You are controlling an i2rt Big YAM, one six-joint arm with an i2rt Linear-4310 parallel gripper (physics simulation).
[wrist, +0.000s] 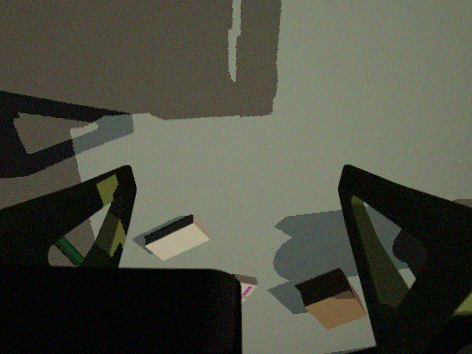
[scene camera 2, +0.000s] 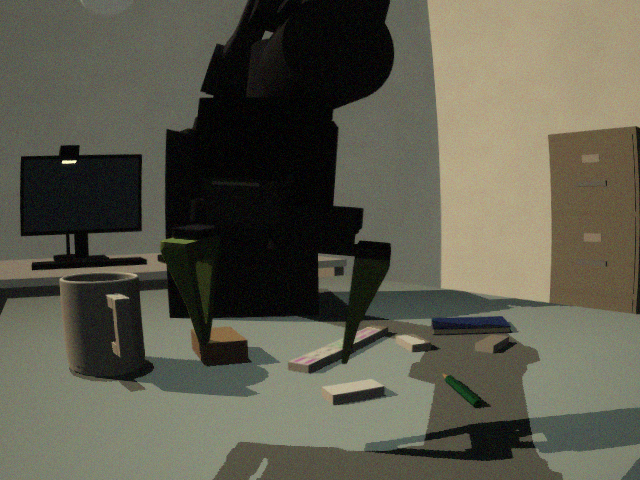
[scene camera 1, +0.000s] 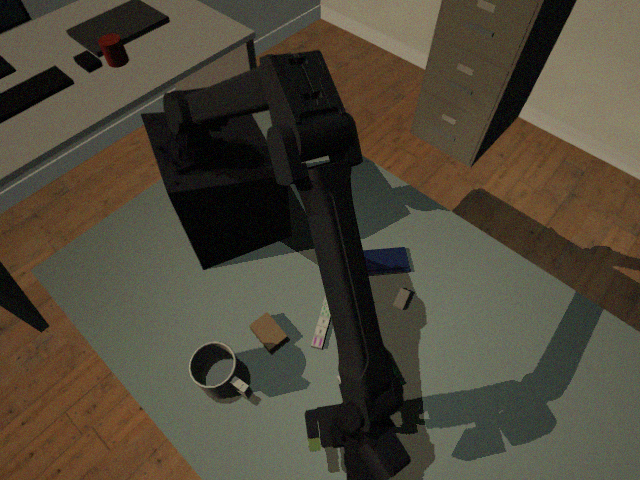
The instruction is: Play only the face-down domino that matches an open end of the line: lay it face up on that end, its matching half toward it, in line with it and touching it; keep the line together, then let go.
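Pixels of known places: gripper, between the fingertips: (wrist: 237, 176) (scene camera 2: 272, 353); arm's base, origin of its link: (scene camera 1: 190, 154).
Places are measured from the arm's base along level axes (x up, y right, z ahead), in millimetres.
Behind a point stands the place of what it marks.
The line of face-up dominoes (scene camera 1: 321, 326) {x -284, y -15, z 402 mm} (scene camera 2: 321, 354) {x -286, y -11, z 409 mm} (wrist: 247, 290) {x -286, y 21, z 418 mm} lies on the mat, magenta pips at its near end; the arm hides its far part in scene camera 1. A plain-topped face-down domino (scene camera 2: 356, 389) {x -286, y 19, z 534 mm} (wrist: 177, 242) {x -286, y 18, z 527 mm} lies flat in front of that end, apart from it. Two more plain-topped dominoes lie right of the line: one domino (scene camera 2: 412, 342) {x -286, y -128, z 425 mm} close to it, and another domino (scene camera 1: 403, 298) {x -286, y -214, z 489 mm} (scene camera 2: 492, 343) {x -286, y -198, z 498 mm} farther right. My gripper (scene camera 2: 276, 351) {x -221, y 124, z 599 mm} (wrist: 237, 176) {x -221, y 124, z 599 mm} is open and empty, pointing down, its fingers spread wide above the mat. In scene camera 1 the arm hides most of it.
A brown block (scene camera 1: 268, 331) {x -269, y 88, z 330 mm} (scene camera 2: 223, 345) {x -273, y 91, z 367 mm} (wrist: 336, 311) {x -269, y 86, z 330 mm} lies left of the line. A mug (scene camera 1: 212, 367) {x -285, y 232, z 303 mm} (scene camera 2: 100, 328) {x -241, y 233, z 380 mm} stands farther left. A green pencil (scene camera 2: 462, 391) {x -289, y -60, z 592 mm} (wrist: 69, 250) {x -289, y -66, z 577 mm} lies right of the near domino. A blue book (scene camera 1: 388, 259) {x -286, y -271, z 389 mm} (scene camera 2: 470, 324) {x -286, y -254, z 399 mm} lies behind the right dominoes.
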